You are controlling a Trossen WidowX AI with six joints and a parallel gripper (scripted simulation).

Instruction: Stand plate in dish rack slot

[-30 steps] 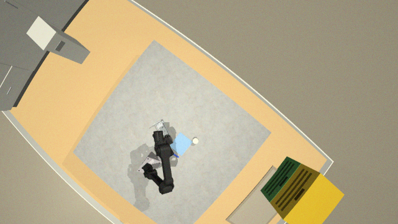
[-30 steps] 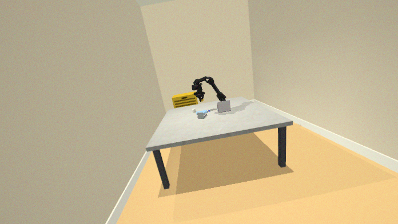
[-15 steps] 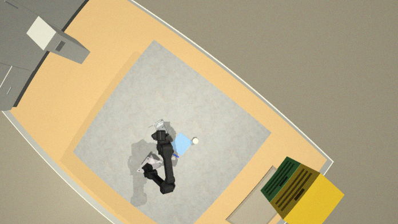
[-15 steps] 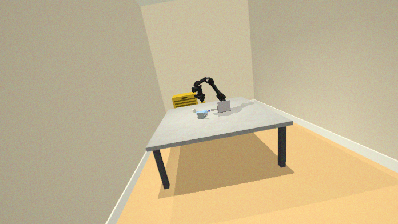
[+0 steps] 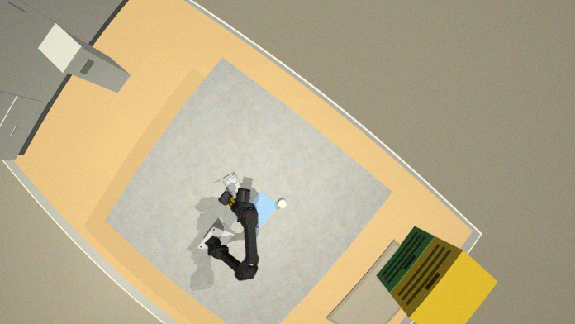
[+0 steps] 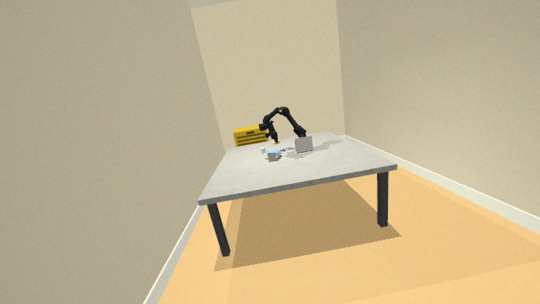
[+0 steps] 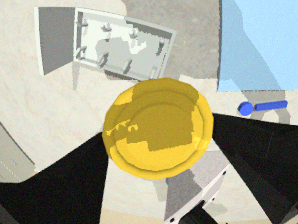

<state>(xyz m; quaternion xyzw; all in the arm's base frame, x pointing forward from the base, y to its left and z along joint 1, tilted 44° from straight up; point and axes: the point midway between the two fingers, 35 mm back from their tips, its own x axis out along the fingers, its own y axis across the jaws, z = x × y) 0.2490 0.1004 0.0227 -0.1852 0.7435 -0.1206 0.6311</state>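
Right now the dish rack is 4 cm ahead of my gripper tip, 7 cm to the left of it and 10 cm below it. The rest, counted from my gripper tip: white cup (17 cm ahead, 19 cm to the right, 10 cm below); then light blue mat (6 cm ahead, 13 cm to the right, 12 cm below); then yellow plate (1 cm above).
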